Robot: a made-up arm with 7 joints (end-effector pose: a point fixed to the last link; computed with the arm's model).
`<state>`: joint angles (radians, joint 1 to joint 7).
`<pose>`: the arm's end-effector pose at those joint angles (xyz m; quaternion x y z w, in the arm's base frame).
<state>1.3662 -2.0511 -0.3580 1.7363 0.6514 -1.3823 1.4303</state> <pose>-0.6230 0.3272 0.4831 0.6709 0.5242 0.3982 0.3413</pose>
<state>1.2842 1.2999 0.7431 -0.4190 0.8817 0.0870 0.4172</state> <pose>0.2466 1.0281 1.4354 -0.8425 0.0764 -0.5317 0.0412</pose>
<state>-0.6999 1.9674 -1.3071 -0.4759 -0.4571 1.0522 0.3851</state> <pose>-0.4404 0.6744 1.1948 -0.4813 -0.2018 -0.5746 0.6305</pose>
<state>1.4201 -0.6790 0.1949 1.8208 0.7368 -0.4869 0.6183</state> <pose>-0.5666 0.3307 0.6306 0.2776 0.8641 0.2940 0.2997</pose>
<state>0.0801 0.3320 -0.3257 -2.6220 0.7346 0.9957 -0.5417</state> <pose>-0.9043 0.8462 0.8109 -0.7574 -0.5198 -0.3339 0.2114</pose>
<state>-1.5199 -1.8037 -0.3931 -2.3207 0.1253 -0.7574 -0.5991</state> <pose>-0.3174 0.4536 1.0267 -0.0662 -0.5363 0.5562 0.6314</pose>
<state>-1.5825 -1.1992 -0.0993 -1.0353 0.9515 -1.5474 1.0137</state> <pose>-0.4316 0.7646 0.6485 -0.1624 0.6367 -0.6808 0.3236</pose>
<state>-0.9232 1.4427 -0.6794 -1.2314 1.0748 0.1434 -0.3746</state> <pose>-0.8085 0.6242 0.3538 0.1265 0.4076 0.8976 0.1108</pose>
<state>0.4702 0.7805 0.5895 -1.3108 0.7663 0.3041 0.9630</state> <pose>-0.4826 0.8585 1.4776 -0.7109 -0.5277 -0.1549 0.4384</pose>
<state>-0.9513 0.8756 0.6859 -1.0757 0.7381 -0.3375 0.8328</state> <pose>-0.6360 -0.2823 1.4770 -0.2003 -0.9495 0.0259 0.2401</pose>
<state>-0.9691 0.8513 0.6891 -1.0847 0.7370 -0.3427 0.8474</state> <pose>-0.6136 -0.2848 1.4915 -0.1902 -0.9509 0.0411 0.2406</pose>
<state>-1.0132 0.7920 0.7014 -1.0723 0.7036 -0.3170 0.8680</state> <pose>-0.5459 -0.2602 1.5368 -0.1738 -0.9424 0.0991 0.2679</pose>
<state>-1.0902 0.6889 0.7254 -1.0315 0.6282 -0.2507 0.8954</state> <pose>-0.4215 -0.1850 1.6040 -0.1481 -0.9101 0.2124 0.3234</pose>
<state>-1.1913 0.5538 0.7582 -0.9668 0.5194 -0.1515 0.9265</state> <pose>-0.2645 -0.0470 1.6513 -0.1163 -0.8379 0.3659 0.3880</pose>
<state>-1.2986 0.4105 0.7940 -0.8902 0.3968 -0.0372 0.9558</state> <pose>-0.1215 0.1318 1.6417 -0.0877 -0.7248 0.5242 0.4384</pose>
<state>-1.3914 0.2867 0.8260 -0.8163 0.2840 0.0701 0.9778</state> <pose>-0.0270 0.2985 1.5807 -0.0713 -0.5966 0.6506 0.4645</pose>
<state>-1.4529 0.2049 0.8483 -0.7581 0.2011 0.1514 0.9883</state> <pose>0.0182 0.4100 1.5106 -0.0684 -0.4923 0.7273 0.4732</pose>
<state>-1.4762 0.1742 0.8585 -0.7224 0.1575 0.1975 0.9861</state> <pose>0.0327 0.4577 1.4705 -0.0747 -0.4379 0.7583 0.4771</pose>
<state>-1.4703 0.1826 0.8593 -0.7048 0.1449 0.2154 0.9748</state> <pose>0.0325 0.4612 1.4639 -0.0851 -0.4270 0.7599 0.4826</pose>
